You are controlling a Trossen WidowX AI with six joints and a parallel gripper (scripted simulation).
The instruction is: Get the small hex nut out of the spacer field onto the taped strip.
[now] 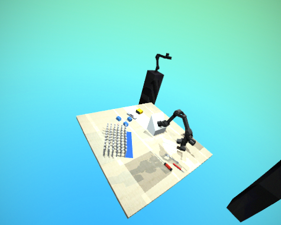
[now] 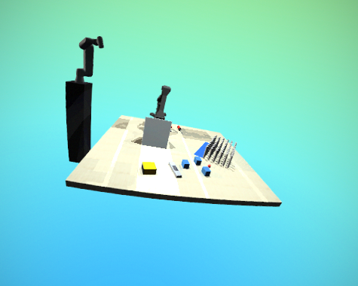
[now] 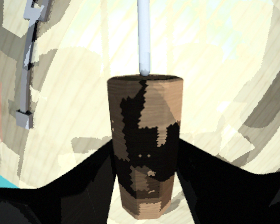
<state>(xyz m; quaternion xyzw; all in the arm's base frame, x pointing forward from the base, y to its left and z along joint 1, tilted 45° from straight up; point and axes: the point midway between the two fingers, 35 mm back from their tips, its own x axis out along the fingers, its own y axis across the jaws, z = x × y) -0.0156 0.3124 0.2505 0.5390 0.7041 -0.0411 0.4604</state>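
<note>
My gripper tip is 60 mm short of the wooden-handled tool, 90 mm to the left of it and 10 mm below it. The rest, counted from my gripper tip: grey forked tool (140 mm ahead, 20 mm to the left, 60 mm below); blue taped strip (470 mm ahead, 370 mm to the right, 60 mm below); red tool (160 mm ahead, 170 mm to the left, 60 mm below).
</note>
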